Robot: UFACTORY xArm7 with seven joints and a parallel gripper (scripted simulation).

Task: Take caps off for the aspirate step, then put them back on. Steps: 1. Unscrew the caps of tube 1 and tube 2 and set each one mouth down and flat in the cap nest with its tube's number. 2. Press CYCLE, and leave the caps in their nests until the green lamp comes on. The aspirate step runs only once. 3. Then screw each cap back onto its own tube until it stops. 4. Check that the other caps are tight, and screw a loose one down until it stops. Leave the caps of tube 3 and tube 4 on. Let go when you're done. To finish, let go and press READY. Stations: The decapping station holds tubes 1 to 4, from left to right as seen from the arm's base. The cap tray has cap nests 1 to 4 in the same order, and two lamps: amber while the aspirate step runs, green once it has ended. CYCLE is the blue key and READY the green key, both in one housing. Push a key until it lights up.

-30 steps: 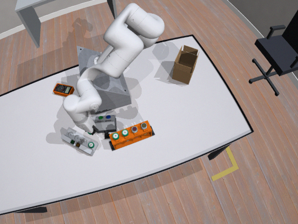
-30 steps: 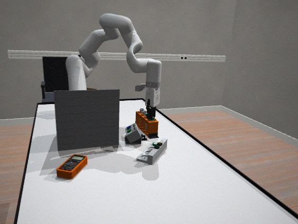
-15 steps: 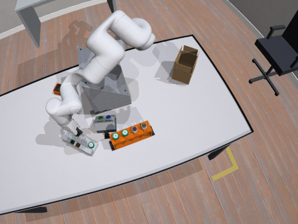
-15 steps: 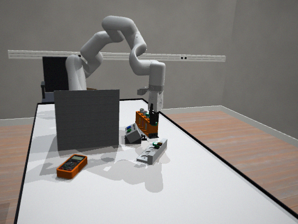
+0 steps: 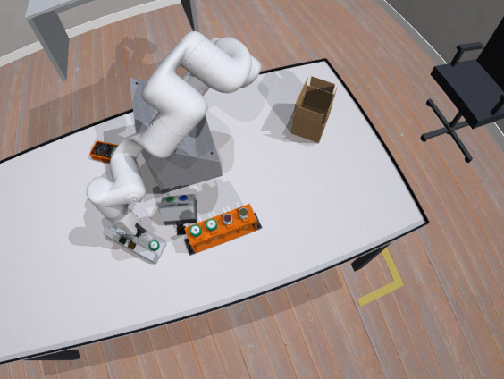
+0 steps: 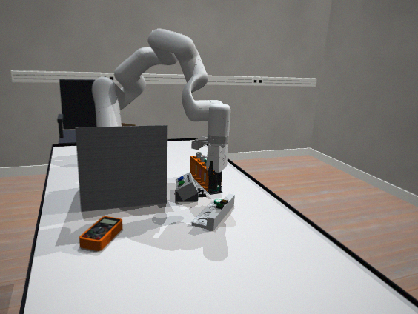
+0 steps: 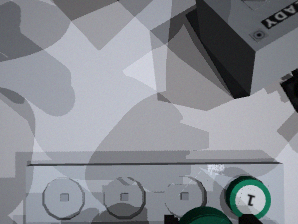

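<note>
Now: hand 8 cm past the blue key, 18 cm to the right of it and 5 cm above it. The rest, counted from my hand: orange multimeter 41 cm behind, 9 cm to the right, 10 cm below; then green key 9 cm behind, 14 cm to the left, 5 cm below; then grey key housing 7 cm behind, 16 cm to the left, 6 cm below.
</note>
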